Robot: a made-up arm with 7 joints. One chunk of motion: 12 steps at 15 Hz.
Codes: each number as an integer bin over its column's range. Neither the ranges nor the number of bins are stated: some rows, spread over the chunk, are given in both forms.
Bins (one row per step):
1: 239 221 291 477 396 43
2: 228 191 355 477 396 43
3: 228 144 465 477 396 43
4: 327 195 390 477 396 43
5: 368 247 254 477 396 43
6: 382 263 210 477 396 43
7: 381 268 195 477 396 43
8: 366 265 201 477 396 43
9: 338 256 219 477 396 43
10: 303 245 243 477 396 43
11: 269 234 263 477 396 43
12: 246 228 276 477 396 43
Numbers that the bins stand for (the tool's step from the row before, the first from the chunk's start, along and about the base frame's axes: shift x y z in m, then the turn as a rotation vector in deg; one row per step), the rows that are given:
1: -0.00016 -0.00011 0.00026 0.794 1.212 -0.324
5: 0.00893 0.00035 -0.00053 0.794 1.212 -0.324
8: 0.00878 0.00067 -0.00167 0.794 1.212 -0.324
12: 0.00033 0.00002 -0.00006 0.794 1.212 -0.324
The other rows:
2: -0.00094 -0.00064 0.00164 0.794 1.212 -0.324
3: -0.00094 -0.00146 0.00401 0.794 1.212 -0.324
4: 0.00604 -0.00057 0.00240 0.794 1.212 -0.324
6: 0.00991 0.00063 -0.00148 0.794 1.212 -0.324
7: 0.00984 0.00072 -0.00180 0.794 1.212 -0.324
9: 0.00681 0.00051 -0.00129 0.794 1.212 -0.324
10: 0.00435 0.00032 -0.00077 0.794 1.212 -0.324
11: 0.00195 0.00012 -0.00034 0.794 1.212 -0.324

